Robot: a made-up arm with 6 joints. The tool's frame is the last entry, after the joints.
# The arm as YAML. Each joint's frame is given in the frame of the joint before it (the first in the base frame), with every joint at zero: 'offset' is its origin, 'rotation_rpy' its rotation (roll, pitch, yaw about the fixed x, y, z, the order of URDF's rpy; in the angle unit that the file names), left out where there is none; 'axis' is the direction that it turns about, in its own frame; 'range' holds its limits. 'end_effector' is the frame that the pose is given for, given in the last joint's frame.
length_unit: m
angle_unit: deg
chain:
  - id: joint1
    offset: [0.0, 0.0, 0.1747]
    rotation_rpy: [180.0, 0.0, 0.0]
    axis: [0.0, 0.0, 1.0]
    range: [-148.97, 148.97]
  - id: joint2
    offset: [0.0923, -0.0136, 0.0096]
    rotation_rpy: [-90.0, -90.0, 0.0]
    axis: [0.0, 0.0, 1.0]
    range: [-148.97, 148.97]
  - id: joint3
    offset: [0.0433, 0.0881, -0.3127]
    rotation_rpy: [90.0, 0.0, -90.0]
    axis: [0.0, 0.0, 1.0]
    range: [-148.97, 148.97]
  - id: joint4
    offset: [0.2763, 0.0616, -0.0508]
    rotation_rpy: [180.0, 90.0, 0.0]
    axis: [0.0, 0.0, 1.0]
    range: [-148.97, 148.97]
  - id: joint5
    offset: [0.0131, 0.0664, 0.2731]
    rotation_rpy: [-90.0, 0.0, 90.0]
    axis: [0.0, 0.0, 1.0]
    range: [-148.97, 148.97]
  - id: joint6
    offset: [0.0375, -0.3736, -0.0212]
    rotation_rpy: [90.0, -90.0, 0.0]
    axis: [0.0, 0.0, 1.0]
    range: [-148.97, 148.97]
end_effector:
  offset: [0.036, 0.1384, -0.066]
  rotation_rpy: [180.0, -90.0, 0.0]
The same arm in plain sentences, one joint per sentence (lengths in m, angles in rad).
The arm has six revolute joints in a row. What follows holds with every joint at zero, and every direction is one of the base frame's. The first joint sits 0.1747 m along +z from the base frame's origin and rotates about -z, from -2.6 to 2.6 rad. The second joint sits 0.0923 m along +x and 0.0136 m along +y and 0.0096 m along -z from the first joint and rotates about -y, from -2.6 to 2.6 rad. The third joint sits 0.0881 m along +x and 0.3127 m along +y and 0.0433 m along -z from the second joint and rotates about +z, from -2.6 to 2.6 rad. The fourth joint sits 0.2763 m along -x and 0.0616 m along -y and 0.0508 m along -z from the third joint and rotates about +x, from -2.6 to 2.6 rad. The fifth joint sits 0.2731 m along +x and 0.0664 m along +y and 0.0131 m along -z from the fourth joint and rotates about +z, from -2.6 to 2.6 rad. The sixth joint sits 0.3736 m along +x and 0.0375 m along +y and 0.0212 m along -z from the fifth joint and rotates about +x, from -2.6 to 2.6 rad. The tool frame, which is the frame that the pose is given for, sits 0.066 m along -x and 0.1384 m along -y and 0.036 m along +z from the sixth joint; its axes are parallel to the base frame's.
